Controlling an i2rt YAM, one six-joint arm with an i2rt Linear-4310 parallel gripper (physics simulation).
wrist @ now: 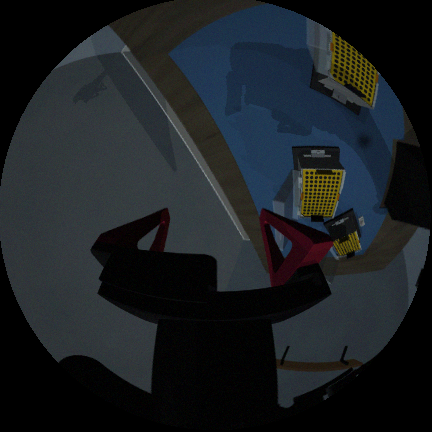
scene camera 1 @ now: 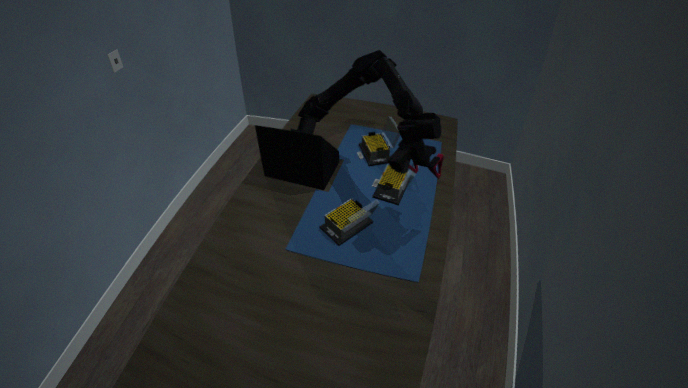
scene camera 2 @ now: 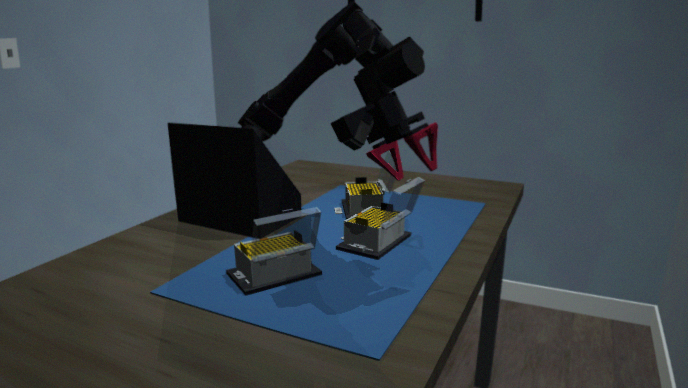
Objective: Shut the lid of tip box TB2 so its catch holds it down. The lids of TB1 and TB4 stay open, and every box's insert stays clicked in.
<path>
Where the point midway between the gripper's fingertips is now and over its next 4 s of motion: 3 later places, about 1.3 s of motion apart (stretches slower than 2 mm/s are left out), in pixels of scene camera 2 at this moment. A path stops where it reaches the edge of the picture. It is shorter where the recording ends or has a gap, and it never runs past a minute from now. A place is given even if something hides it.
My gripper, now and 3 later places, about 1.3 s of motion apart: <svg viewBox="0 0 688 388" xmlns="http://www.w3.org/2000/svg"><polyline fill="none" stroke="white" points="416,174 386,221 374,210 464,192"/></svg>
</path>
